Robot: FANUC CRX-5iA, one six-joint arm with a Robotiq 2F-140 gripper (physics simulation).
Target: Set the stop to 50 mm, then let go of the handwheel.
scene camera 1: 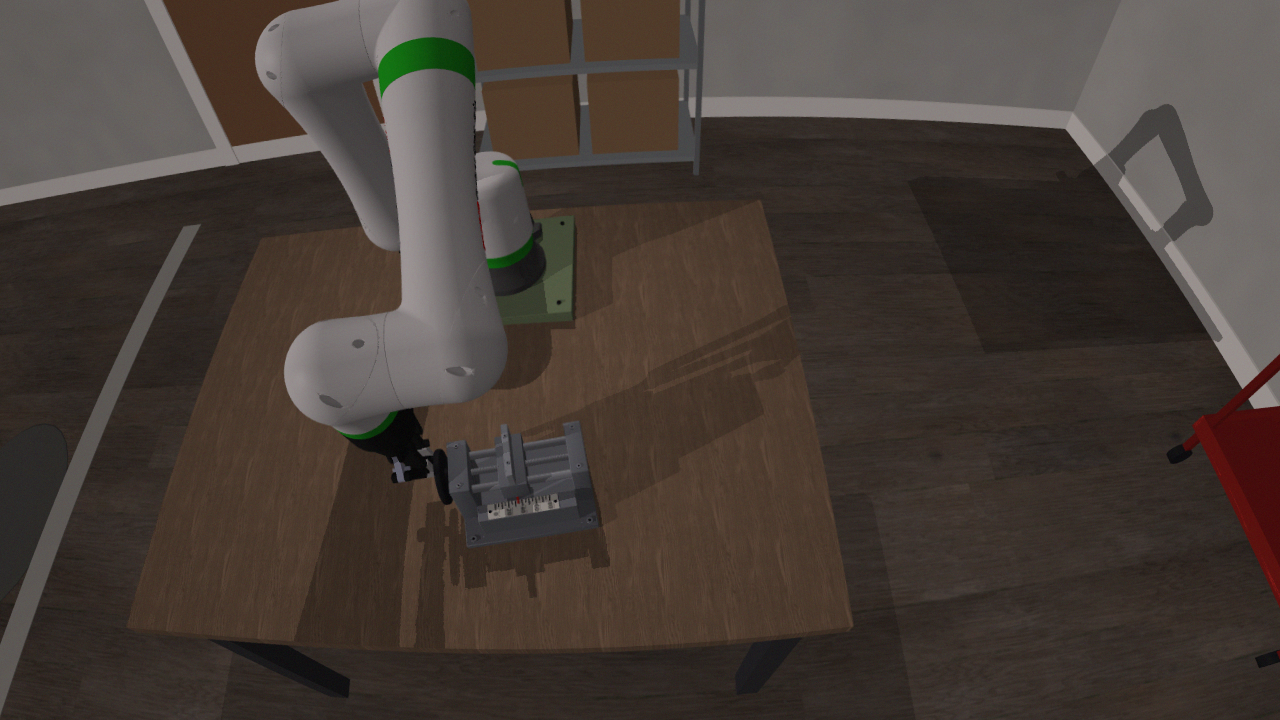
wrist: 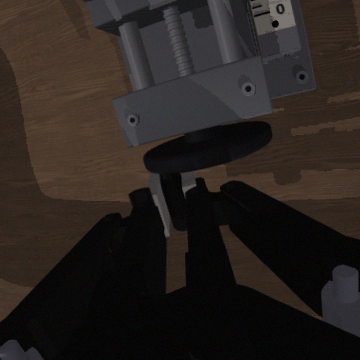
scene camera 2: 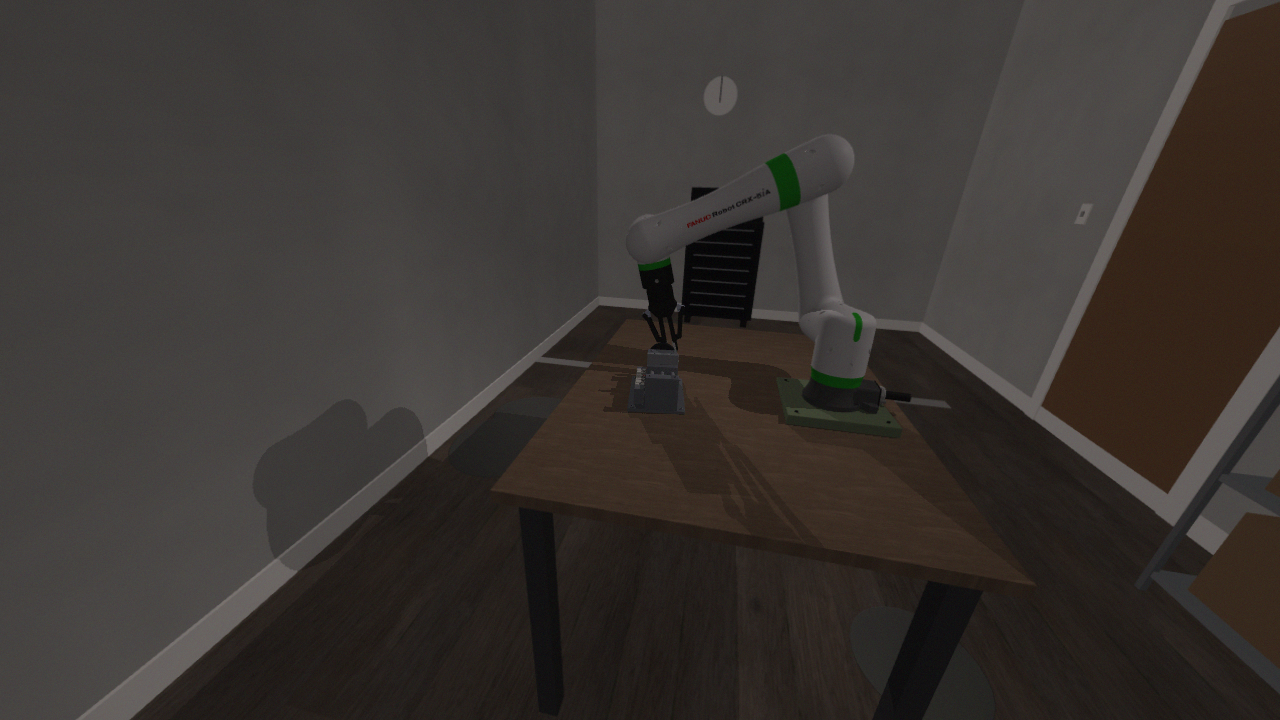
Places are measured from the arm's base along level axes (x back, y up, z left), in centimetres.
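Where they show: gripper, between the fingertips: (scene camera 1: 430, 467) (wrist: 174, 179); arm's base, origin of its link: (scene camera 1: 508, 267) (scene camera 2: 830, 399).
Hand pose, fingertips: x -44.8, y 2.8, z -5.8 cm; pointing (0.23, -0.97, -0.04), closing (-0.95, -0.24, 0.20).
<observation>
Things, the pixels of their top centre, and the offset from my fingertips. "spot": a spot on its surface instead. Level surfaces: height alone.
- small red mark, a spot on its surface: (scene camera 1: 517, 500) spot: dx -5.4, dy +0.9, dz +14.6 cm
- scale, a spot on its surface: (wrist: 284, 22) spot: dx -7.9, dy +0.8, dz +10.8 cm
- black handwheel, a spot on its surface: (wrist: 210, 147) (scene camera 1: 439, 469) spot: dx -3.7, dy +6.6, dz +4.1 cm
- handwheel's black crank handle, centre of its top: (wrist: 173, 200) dx -0.8, dy +4.0, dz -0.1 cm
- wooden table, height of its surface: dy -4.8 cm
The grey screw-driven fixture (scene camera 1: 529, 528) (scene camera 2: 660, 394) (wrist: 190, 102) stands on the table. Its sliding stop (scene camera 1: 510, 461) (wrist: 107, 16) sits on the rods, nearer the handwheel end than the far end. A small red mark (scene camera 1: 517, 500) shows at the scale (scene camera 1: 542, 505) (wrist: 284, 22), left of its middle in scene camera 1; the numbers there are too small to read. The black handwheel (scene camera 1: 442, 479) (wrist: 210, 147) is on the fixture's left end. My gripper (scene camera 1: 426, 467) (wrist: 174, 179) is shut on the handwheel's black crank handle (wrist: 172, 192), which points back between the fingertips.
The wooden table (scene camera 1: 698, 555) (scene camera 2: 581, 465) carries the fixture and the robot's green base plate (scene camera 1: 559, 268) (scene camera 2: 841, 422), which is behind the fixture. A shelf rack (scene camera 1: 697, 107) with boxes stands behind the table. A red cart (scene camera 1: 1248, 465) is at the right.
</observation>
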